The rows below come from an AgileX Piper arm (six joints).
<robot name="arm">
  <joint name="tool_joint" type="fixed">
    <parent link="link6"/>
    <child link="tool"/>
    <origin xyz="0 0 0" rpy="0 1.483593 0"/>
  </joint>
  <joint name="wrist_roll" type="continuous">
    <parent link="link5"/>
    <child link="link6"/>
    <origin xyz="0.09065 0 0.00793"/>
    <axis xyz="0.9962 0 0.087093"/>
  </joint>
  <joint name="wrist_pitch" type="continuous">
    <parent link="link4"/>
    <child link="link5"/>
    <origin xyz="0 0 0"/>
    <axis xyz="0 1 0"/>
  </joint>
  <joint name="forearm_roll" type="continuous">
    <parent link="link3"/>
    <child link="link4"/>
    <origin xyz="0.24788 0 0.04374"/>
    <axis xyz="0.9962 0 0.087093"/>
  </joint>
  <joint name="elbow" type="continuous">
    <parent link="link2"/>
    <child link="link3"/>
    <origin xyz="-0.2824 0 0.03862"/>
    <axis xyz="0 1 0"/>
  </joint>
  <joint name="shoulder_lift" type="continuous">
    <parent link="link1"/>
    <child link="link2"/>
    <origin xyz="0 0 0"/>
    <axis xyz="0 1 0"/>
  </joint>
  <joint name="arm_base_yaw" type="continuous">
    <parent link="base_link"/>
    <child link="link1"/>
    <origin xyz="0 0 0.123"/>
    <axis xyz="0 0 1"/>
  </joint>
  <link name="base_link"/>
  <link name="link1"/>
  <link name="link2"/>
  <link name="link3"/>
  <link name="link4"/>
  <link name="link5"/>
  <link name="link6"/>
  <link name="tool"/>
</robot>
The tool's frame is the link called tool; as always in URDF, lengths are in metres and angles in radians. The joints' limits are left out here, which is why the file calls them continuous.
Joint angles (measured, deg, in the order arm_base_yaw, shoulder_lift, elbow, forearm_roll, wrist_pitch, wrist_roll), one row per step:
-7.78 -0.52 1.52 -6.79 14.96 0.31
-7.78 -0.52 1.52 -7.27 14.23 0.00
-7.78 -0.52 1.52 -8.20 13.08 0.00
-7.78 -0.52 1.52 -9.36 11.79 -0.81
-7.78 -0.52 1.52 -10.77 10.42 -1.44
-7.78 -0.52 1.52 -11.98 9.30 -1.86
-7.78 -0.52 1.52 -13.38 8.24 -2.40
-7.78 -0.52 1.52 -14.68 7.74 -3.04
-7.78 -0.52 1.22 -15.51 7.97 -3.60
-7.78 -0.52 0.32 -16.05 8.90 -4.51
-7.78 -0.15 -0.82 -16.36 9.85 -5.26
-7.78 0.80 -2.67 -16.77 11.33 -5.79
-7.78 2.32 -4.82 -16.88 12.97 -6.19
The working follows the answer.
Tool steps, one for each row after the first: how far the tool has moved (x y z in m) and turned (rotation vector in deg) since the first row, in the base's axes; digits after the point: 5 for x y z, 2 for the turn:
0.00020 -0.00008 0.00115 -0.88 -0.60 0.11
0.00049 -0.00023 0.00299 -1.96 -1.60 0.20
0.00077 -0.00035 0.00505 -4.09 -2.57 0.45
0.00103 -0.00044 0.00725 -6.29 -3.61 0.67
0.00121 -0.00044 0.00905 -8.06 -4.46 0.86
0.00135 -0.00043 0.01076 -10.13 -5.20 1.07
0.00139 -0.00052 0.01160 -12.12 -5.39 1.21
0.00115 -0.00076 0.01307 -13.50 -5.24 1.21
0.00040 -0.00118 0.01701 -14.91 -4.97 1.05
-0.00008 -0.00161 0.02195 -15.92 -4.62 0.89
-0.00040 -0.00235 0.02972 -16.73 -3.90 0.59
-0.00002 -0.00318 0.03840 -17.05 -2.82 0.30

Tool pose at each row, in the base's axes (x y z in m, rotation vector in deg; rounded; the steps above come from the unrounded poses):
0.05431 -0.01022 0.18133 2.62 101.08 -11.74
0.05451 -0.01030 0.18248 1.95 100.38 -12.40
0.05480 -0.01045 0.18431 1.19 99.26 -13.23
0.05508 -0.01058 0.18637 -0.45 98.02 -14.84
0.05534 -0.01066 0.18858 -2.13 96.68 -16.53
0.05552 -0.01067 0.19038 -3.46 95.57 -17.87
0.05566 -0.01065 0.19209 -5.03 94.51 -19.45
0.05570 -0.01074 0.19293 -6.55 93.99 -21.03
0.05546 -0.01098 0.19440 -7.54 93.89 -22.23
0.05470 -0.01140 0.19833 -8.45 93.89 -23.57
0.05422 -0.01183 0.20328 -9.07 94.04 -24.58
0.05391 -0.01257 0.21104 -9.48 94.60 -25.57
0.05428 -0.01340 0.21973 -9.59 95.59 -26.15

